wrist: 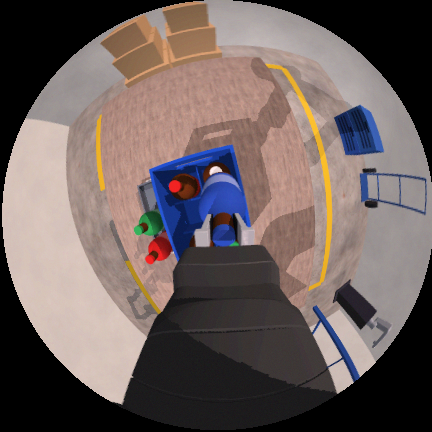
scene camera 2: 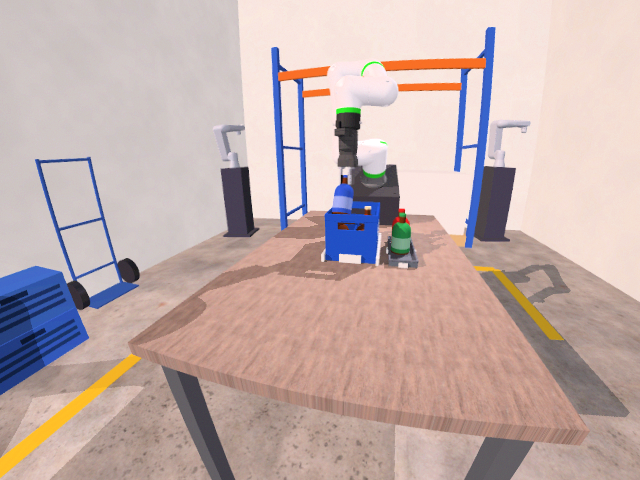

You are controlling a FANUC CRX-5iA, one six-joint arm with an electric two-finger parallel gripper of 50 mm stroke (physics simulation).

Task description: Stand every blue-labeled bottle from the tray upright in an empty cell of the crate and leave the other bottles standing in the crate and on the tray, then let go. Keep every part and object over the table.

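Places are measured from the arm's base along level axes (x right, y down, z ahead), in centimetres.
Pixels of known places: gripper, fingertip midpoint: (wrist: 222, 221) (scene camera 2: 345, 184); arm's base, origin of the base link: (scene camera 2: 373, 179).
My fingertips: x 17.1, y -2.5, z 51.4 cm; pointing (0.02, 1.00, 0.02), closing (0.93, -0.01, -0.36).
Note:
For each thing: its top centre in the pictures, then the offset to it from my fingertips. Level surfaces: height alone.
- blue-labeled bottle, middle of its top: (wrist: 223, 214) (scene camera 2: 343, 175) dx +0.6, dy -3.5, dz +1.5 cm
- blue crate, middle of its top: (wrist: 203, 218) (scene camera 2: 355, 207) dx -4.2, dy +9.3, dz -0.3 cm
- red-capped brown bottle, middle of its top: (wrist: 173, 185) dx -7.5, dy +10.5, dz +8.7 cm
- white-capped brown bottle, middle of its top: (wrist: 215, 172) dx +2.0, dy +10.5, dz +7.6 cm
- green bottle, middle of its top: (wrist: 137, 230) (scene camera 2: 402, 213) dx -22.2, dy +10.8, dz +3.3 cm
- red bottle, middle of its top: (wrist: 148, 259) (scene camera 2: 402, 209) dx -23.8, dy +10.8, dz -5.3 cm
- grey tray, middle of its top: (wrist: 158, 217) (scene camera 2: 401, 246) dx -22.5, dy +24.2, dz +3.6 cm
- wooden table, its level: dy +26.8 cm
My gripper (scene camera 2: 345, 175) (wrist: 222, 221) is shut on the neck of a blue-labeled bottle (scene camera 2: 342, 198) (wrist: 220, 197). The bottle is slightly tilted, its lower end at the rim of the blue crate (scene camera 2: 351, 240) (wrist: 193, 161); whether it touches is unclear. In the wrist view, a red-capped brown bottle (wrist: 185, 186) and a white-capped brown bottle (wrist: 216, 171) stand in the crate's far cells. More bottles show partly beside the fingers. A green bottle (scene camera 2: 401, 236) (wrist: 151, 223) and a red bottle (scene camera 2: 397, 221) (wrist: 160, 248) stand on the grey tray (scene camera 2: 403, 262) (wrist: 145, 189).
The tray stands close beside the crate on the wooden table (scene camera 2: 330, 330) (wrist: 150, 115). The crate's walls and inner dividers stand around the cells under the held bottle. The robot's dark pedestal (scene camera 2: 387, 204) stands behind the crate.

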